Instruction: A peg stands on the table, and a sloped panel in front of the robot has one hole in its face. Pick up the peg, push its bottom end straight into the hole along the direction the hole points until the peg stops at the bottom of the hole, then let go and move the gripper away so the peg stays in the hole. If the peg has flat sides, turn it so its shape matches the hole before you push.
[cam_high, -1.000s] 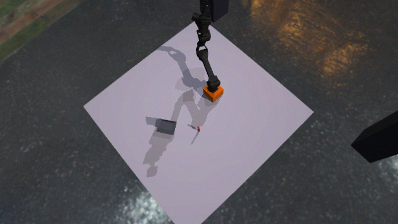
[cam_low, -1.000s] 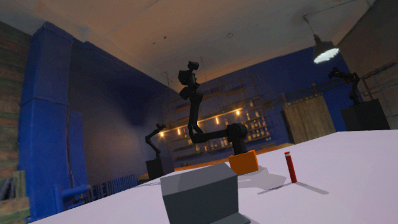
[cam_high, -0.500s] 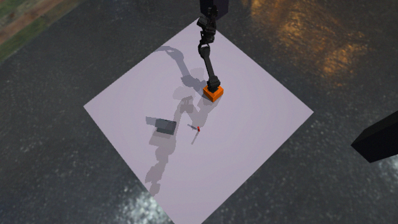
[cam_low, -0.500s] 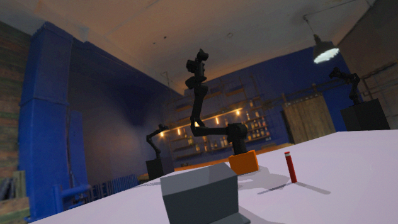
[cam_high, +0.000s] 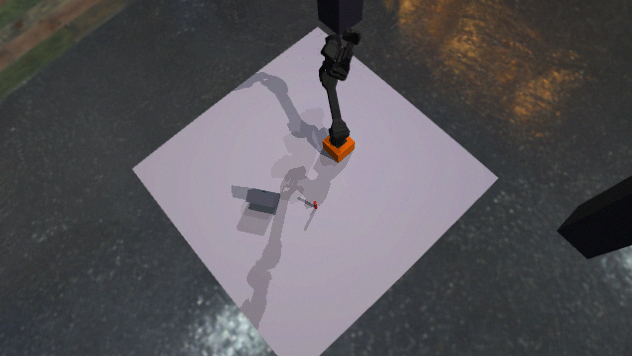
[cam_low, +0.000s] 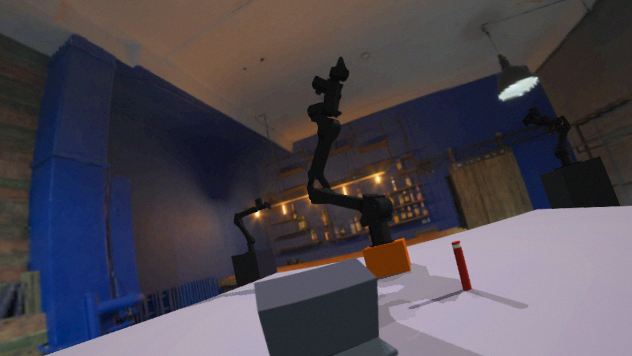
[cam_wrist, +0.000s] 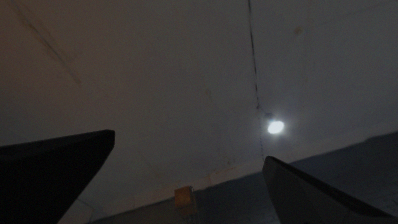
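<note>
Right now the red peg is 680 mm below my gripper tip, 340 mm ahead of it and 140 mm to the left of it. Round my gripper tip: grey sloped panel block: 690 mm below, 500 mm ahead, 50 mm to the right.
</note>
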